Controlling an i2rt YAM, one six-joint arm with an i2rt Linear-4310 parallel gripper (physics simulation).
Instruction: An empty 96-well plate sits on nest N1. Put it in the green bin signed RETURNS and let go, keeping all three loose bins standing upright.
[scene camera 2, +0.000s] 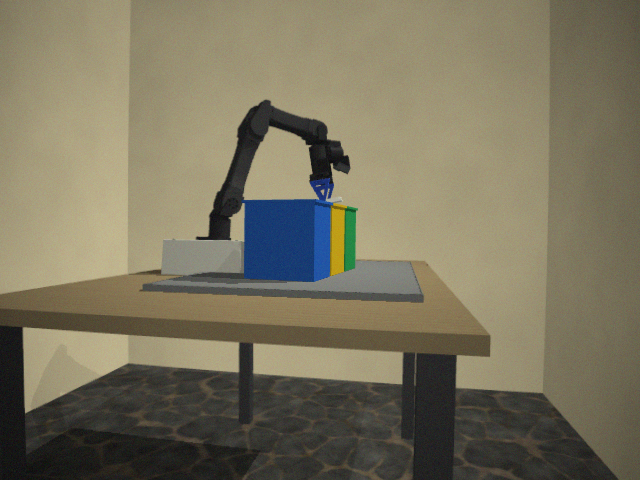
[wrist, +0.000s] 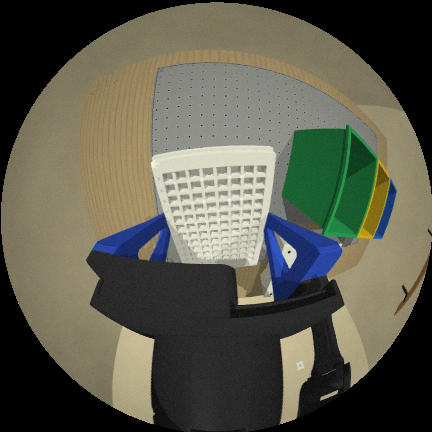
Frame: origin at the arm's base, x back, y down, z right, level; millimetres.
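Seen in the pictures: gripper, fingertip midpoint: (wrist: 216, 217); arm's base at its link origin: (scene camera 2: 218, 243).
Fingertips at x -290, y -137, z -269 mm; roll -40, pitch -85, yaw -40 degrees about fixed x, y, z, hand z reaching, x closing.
Pixels of each thing's top centre, then the offset from my fingertips to it. Level surfaces: height alone.
- white 96-well plate at its top centre: (wrist: 219, 235) (scene camera 2: 324, 197) dx +4, dy -23, dz +0 mm
- green bin at its top centre: (wrist: 359, 190) (scene camera 2: 323, 207) dx -17, dy +27, dz +243 mm
- yellow bin at its top centre: (scene camera 2: 307, 204) (wrist: 378, 203) dx +11, dy +27, dz +373 mm
- blue bin at its top centre: (scene camera 2: 288, 201) (wrist: 387, 211) dx +39, dy +27, dz +503 mm
- grey perforated board at its surface level: dy +205 mm
- wooden table at its surface level: dy +219 mm
The white 96-well plate (scene camera 2: 337, 199) (wrist: 216, 200) is between the blue fingers of my gripper (scene camera 2: 324, 198) (wrist: 216, 217). The gripper is shut on its two sides and holds it up in the air, above bin-rim height. The green bin (scene camera 2: 350, 239) (wrist: 316, 175) stands upright to the right of the plate in the wrist view, with its open top showing; the plate is beside it, not over its opening. The RETURNS sign cannot be made out. The yellow bin (scene camera 2: 337, 241) (wrist: 375, 204) and the blue bin (scene camera 2: 279, 240) (wrist: 387, 212) stand upright in a row with it. Nest N1 cannot be seen.
The bins stand on a grey perforated board (scene camera 2: 385, 281) (wrist: 215, 105) on the wooden table (scene camera 2: 248, 315) (wrist: 117, 150). The arm's white base block (scene camera 2: 199, 256) is behind and left of the blue bin in the scene view.
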